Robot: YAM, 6 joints.
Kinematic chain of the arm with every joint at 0, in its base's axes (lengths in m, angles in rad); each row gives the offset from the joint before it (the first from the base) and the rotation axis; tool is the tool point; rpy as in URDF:
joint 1: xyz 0 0 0.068 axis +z
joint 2: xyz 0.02 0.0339 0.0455 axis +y
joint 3: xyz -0.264 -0.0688 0 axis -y
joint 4: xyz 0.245 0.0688 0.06 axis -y
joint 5: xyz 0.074 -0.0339 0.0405 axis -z
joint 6: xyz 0.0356 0 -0.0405 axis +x
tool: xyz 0 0 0 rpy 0 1.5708 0
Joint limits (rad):
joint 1: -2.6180..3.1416
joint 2: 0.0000..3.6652
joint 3: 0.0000..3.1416
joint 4: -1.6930..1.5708
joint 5: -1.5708..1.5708
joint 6: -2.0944..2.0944
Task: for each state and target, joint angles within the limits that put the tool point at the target. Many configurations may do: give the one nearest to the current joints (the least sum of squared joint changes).
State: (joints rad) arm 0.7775 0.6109 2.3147 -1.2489 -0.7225 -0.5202
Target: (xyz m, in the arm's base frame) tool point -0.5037 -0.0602 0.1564
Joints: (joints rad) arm 0.1715 0.0000 3.1147 -1.3787 -0.8450 -0.5202
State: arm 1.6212 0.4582 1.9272 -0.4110 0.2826 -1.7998
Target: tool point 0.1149 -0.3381 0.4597
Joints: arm 1.8671 0.0922 1.9696 -0.4661 0.3189 -1.7998
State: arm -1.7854 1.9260 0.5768 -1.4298 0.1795 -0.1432
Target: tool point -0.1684 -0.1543 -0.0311
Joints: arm -2.3601 2.4938 1.0212 -1.0149 0.2579 -0.1432
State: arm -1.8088 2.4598 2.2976 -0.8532 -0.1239 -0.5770
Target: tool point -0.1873 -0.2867 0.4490
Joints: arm -2.1589 1.7538 2.1761 -1.2317 -0.0909 -0.5770
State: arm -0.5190 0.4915 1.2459 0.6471 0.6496 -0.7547
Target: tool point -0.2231 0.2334 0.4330
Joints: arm -0.8834 0.0000 1.3464 1.0570 0.7521 -0.7547
